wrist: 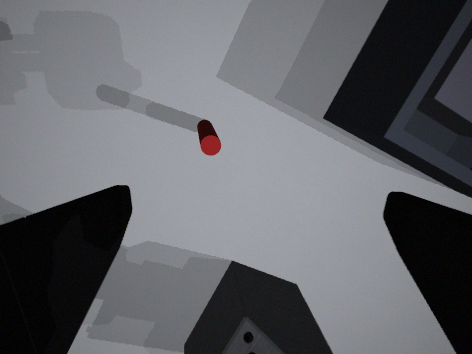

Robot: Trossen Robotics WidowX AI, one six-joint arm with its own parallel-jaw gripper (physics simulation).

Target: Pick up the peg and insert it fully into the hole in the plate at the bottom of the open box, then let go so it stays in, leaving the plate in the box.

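Places are measured from the arm's base along level axes (x down, y back, z left), in millimetres.
Pixels of known places: gripper, fingertip midpoint: [258,201].
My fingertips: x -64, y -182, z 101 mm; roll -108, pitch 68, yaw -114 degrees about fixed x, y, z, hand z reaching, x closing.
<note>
For each thing: its top centre in the pictures, then the offset to it from my fingertips. "*": a spot on its surface instead. Level surfaces: height alone.
- red round peg, middle of its top: [210,145] dx +106, dy +6, dz +7 mm
- dark open box, surface spot: [425,97] * dx +138, dy -86, dz -152 mm
- grey plate, surface spot: [457,87] * dx +128, dy -101, dz -167 mm
- table, its level: dx +186 mm
A red round peg [210,144] stands upright on the light grey table, left of the middle of the wrist view, with its bright top facing the camera. My gripper [258,201] is wide open with nothing between its fingers; the peg shows beyond the fingertips, nearer the left finger. The dark open box [425,97] is at the upper right, cut off by the view's edge. Part of the grey plate [457,87] shows inside it. The hole in the plate does not show.
The box's near corner and wall lie to the right of the peg, with a gap of table [270,145] between them. Shadows of the arm, the peg and the box fall on the table. A dark grey block-shaped part [250,295] shows at the bottom between the fingers.
</note>
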